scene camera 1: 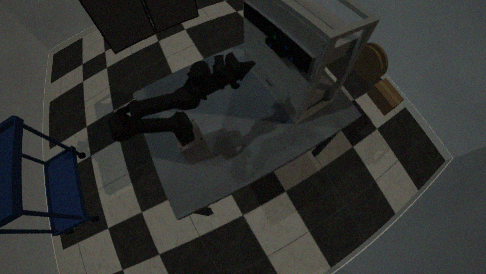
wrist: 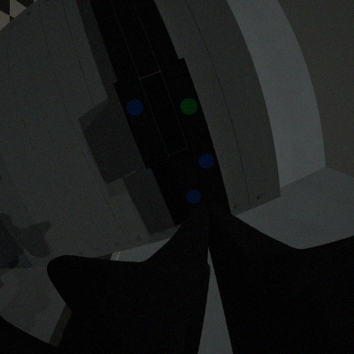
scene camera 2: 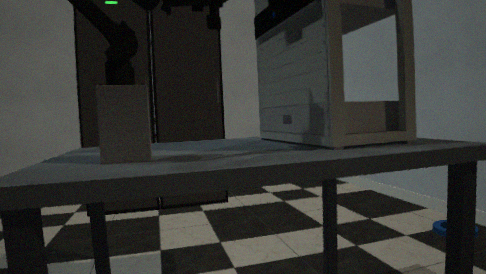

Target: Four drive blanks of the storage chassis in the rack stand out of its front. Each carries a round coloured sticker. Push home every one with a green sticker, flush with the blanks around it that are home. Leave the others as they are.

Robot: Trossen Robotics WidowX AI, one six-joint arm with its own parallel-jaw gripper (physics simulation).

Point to a rack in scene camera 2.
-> At 300,73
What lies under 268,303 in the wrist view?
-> My gripper.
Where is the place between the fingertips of my gripper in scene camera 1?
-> At 254,62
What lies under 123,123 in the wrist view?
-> A rack.
